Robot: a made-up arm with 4 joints. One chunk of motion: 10 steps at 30 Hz.
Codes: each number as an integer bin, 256 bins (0 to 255) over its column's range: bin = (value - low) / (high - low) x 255, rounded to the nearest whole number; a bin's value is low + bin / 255 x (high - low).
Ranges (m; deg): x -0.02..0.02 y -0.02..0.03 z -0.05..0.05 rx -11..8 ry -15..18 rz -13..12
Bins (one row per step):
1: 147 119 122 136 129 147
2: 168 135 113 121 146 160
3: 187 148 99 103 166 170
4: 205 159 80 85 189 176
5: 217 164 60 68 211 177
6: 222 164 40 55 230 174
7: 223 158 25 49 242 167
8: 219 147 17 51 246 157
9: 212 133 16 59 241 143
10: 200 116 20 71 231 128
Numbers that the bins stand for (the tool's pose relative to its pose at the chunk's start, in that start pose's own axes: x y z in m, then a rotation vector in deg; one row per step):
1: 0.0031 0.0033 -0.0022 -0.87 1.69 1.41
2: 0.0064 0.0065 -0.0057 -1.98 3.89 2.69
3: 0.0093 0.0090 -0.0112 -3.33 6.48 3.67
4: 0.0122 0.0112 -0.0186 -4.67 9.46 4.25
5: 0.0140 0.0122 -0.0265 -5.93 12.31 4.35
6: 0.0148 0.0122 -0.0343 -6.90 14.76 4.06
7: 0.0150 0.0110 -0.0402 -7.35 16.32 3.37
8: 0.0144 0.0088 -0.0433 -7.20 16.84 2.39
9: 0.0133 0.0061 -0.0437 -6.60 16.19 1.02
10: 0.0114 0.0027 -0.0422 -5.71 14.89 -0.45

